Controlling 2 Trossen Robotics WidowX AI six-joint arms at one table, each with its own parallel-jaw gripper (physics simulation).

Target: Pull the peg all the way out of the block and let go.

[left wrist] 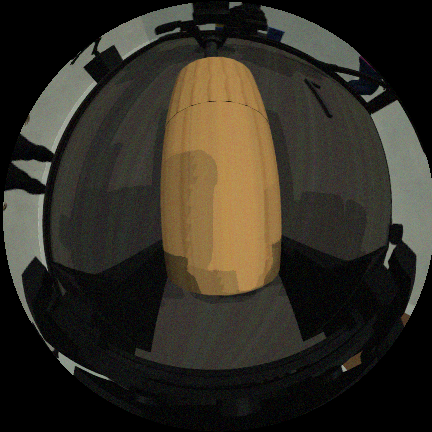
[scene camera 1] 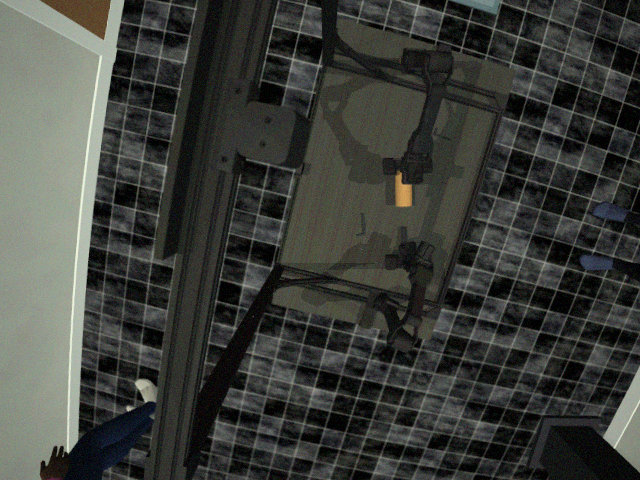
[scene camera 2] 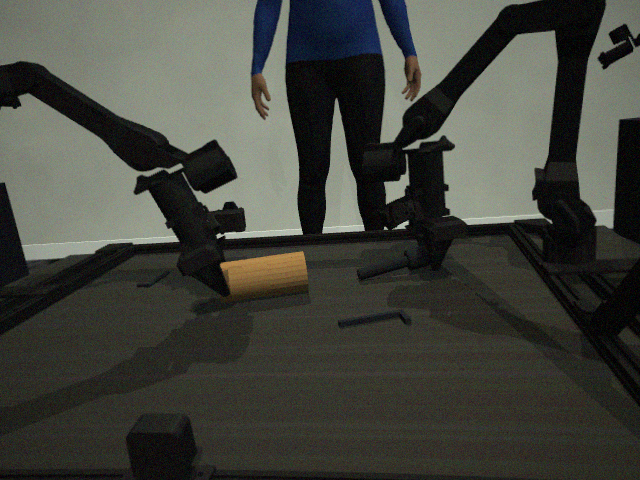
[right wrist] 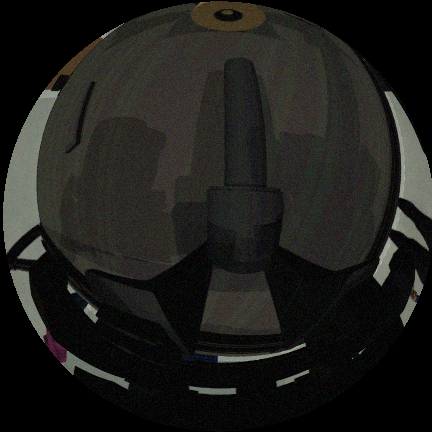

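Where they show: left gripper, fingertip midpoint: (left wrist: 220, 241) (scene camera 2: 228, 288); right gripper, fingertip midpoint: (scene camera 2: 431, 267) (right wrist: 236, 245); left arm's base at its link origin: (scene camera 1: 409, 64); right arm's base at its link origin: (scene camera 1: 380, 300) (scene camera 2: 570, 262).
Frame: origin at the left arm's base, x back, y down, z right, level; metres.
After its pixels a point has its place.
Observation:
The wooden cylindrical block (scene camera 1: 403, 193) {z 0.046, x -0.506, y -0.046 m} (scene camera 2: 268, 276) {z 0.069, x -0.496, y -0.024 m} (left wrist: 222, 175) {z 0.037, x -0.459, y -0.047 m} is held low over the table, lying sideways. My left gripper (scene camera 1: 411, 176) {z 0.037, x -0.427, y -0.002 m} (scene camera 2: 222, 284) {z 0.037, x -0.427, y -0.002 m} (left wrist: 220, 241) {z 0.037, x -0.427, y -0.002 m} is shut on its far-left end in scene camera 2. The dark peg (scene camera 1: 402, 235) {z 0.042, x -0.684, y -0.004 m} (scene camera 2: 382, 267) {z 0.043, x -0.691, y -0.003 m} (right wrist: 244, 125) {z 0.036, x -0.709, y -0.011 m} is fully outside the block, with a clear gap between its free tip and the block. My right gripper (scene camera 1: 408, 254) {z 0.036, x -0.781, y 0.013 m} (scene camera 2: 430, 260) {z 0.036, x -0.781, y 0.013 m} (right wrist: 236, 245) {z 0.036, x -0.781, y 0.013 m} is shut on the peg's thicker end. The block's end face with its open hole shows at the top of the right wrist view.
A thin dark L-shaped piece (scene camera 1: 362, 224) {z 0.204, x -0.631, y 0.011 m} (scene camera 2: 372, 318) {z 0.207, x -0.631, y 0.014 m} (left wrist: 319, 99) {z 0.199, x -0.617, y 0.015 m} (right wrist: 86, 115) {z 0.198, x -0.642, y 0.018 m} lies on the table (scene camera 1: 320, 222) {z 0.385, x -0.613, y 0.019 m} (scene camera 2: 310, 387) {z 0.351, x -0.524, y 0.019 m}. Another such piece (scene camera 1: 442, 135) {z -0.135, x -0.284, y 0.014 m} (scene camera 2: 153, 279) {z -0.118, x -0.279, y 0.013 m} lies on the other side. A dark boxy post (scene camera 2: 161, 444) {z 0.470, x -0.387, y -0.023 m} stands at the near edge in scene camera 2.

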